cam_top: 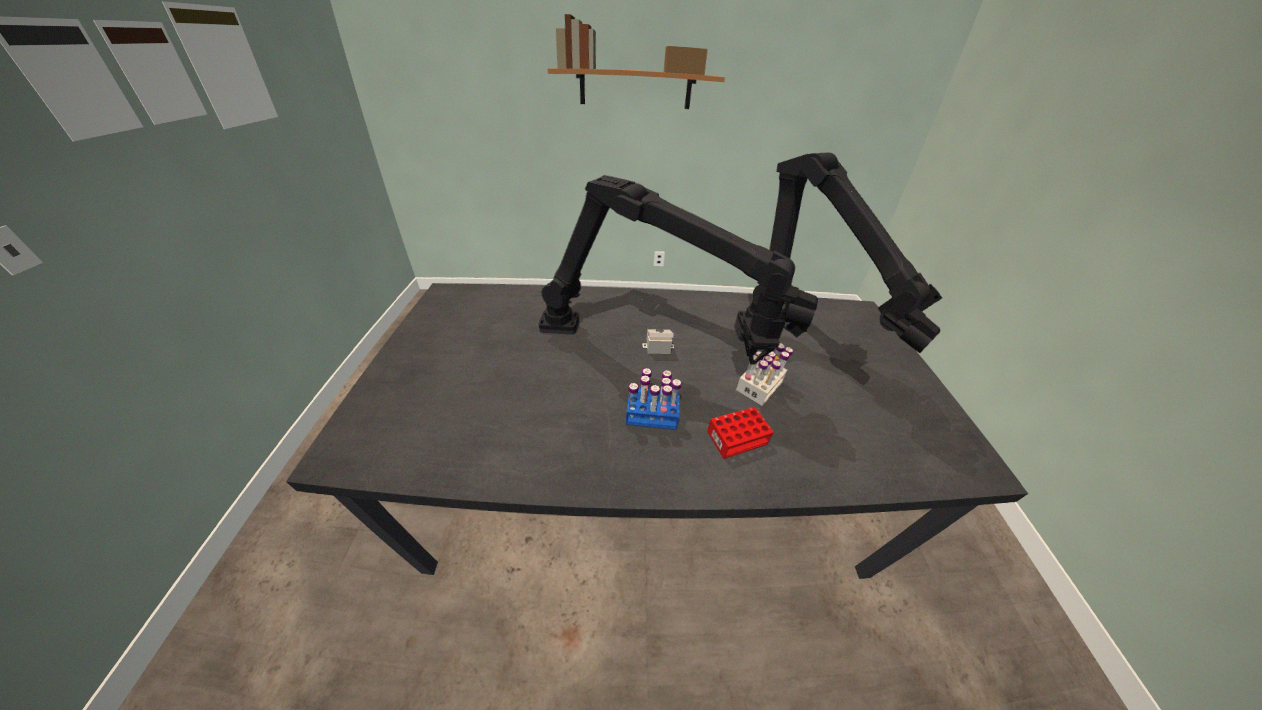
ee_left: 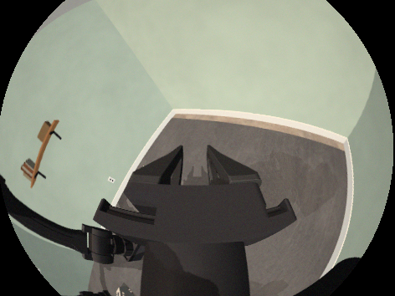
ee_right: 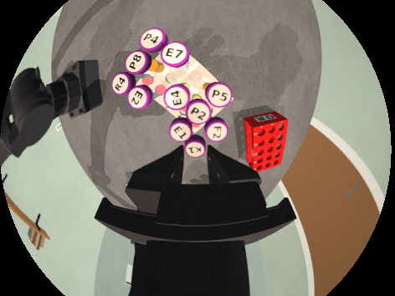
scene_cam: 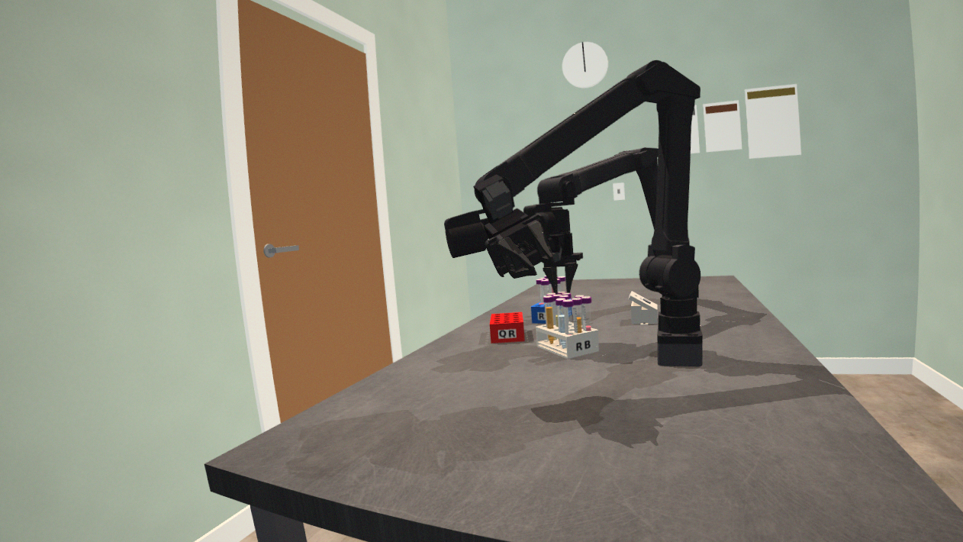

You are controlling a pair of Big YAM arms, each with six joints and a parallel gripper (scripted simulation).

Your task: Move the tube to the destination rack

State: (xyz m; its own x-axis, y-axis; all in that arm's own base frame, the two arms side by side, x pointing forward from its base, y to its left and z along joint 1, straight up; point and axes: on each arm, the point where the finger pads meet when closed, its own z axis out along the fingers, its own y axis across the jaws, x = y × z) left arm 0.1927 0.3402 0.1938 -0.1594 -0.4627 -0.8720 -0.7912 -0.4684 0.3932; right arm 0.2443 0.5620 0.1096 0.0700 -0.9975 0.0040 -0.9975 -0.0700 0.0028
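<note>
Now: the tube 1 cm to the left of my right hand and 6 cm below it. The rest, counted from my right hand: red rack: 16 cm ahead, 4 cm to the right, 10 cm below; then white rack: 2 cm behind, 6 cm to the left, 10 cm below; then rack RA: 9 cm ahead, 25 cm to the right, 10 cm below.
</note>
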